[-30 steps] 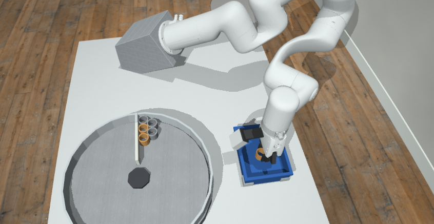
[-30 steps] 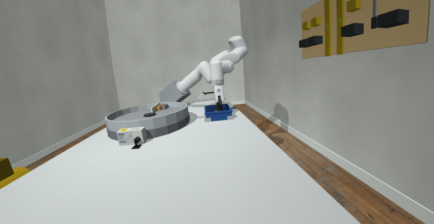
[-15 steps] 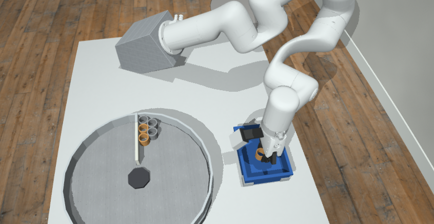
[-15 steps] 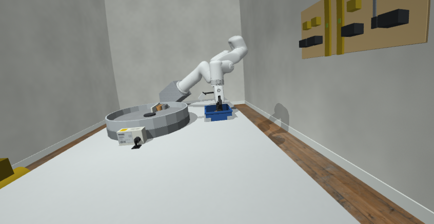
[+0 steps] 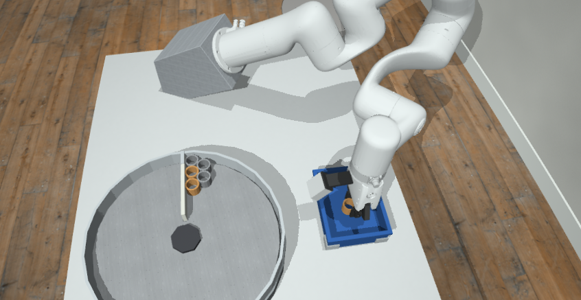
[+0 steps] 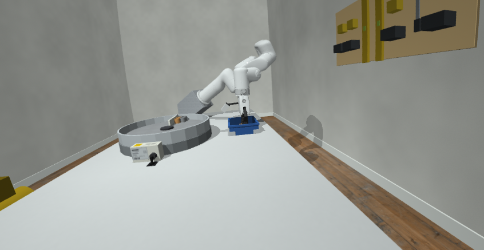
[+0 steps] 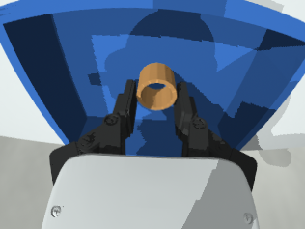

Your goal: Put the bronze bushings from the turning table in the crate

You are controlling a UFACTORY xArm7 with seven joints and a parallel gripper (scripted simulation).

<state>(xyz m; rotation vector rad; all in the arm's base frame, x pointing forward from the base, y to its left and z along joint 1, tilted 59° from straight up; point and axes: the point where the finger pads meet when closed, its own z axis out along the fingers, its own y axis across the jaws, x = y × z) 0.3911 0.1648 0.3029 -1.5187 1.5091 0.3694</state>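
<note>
Now: hand 10 mm to the left of the blue crate and 10 mm above it. The rest, counted from my hand: turning table (120 mm ahead, 370 mm to the right, 20 mm above).
</note>
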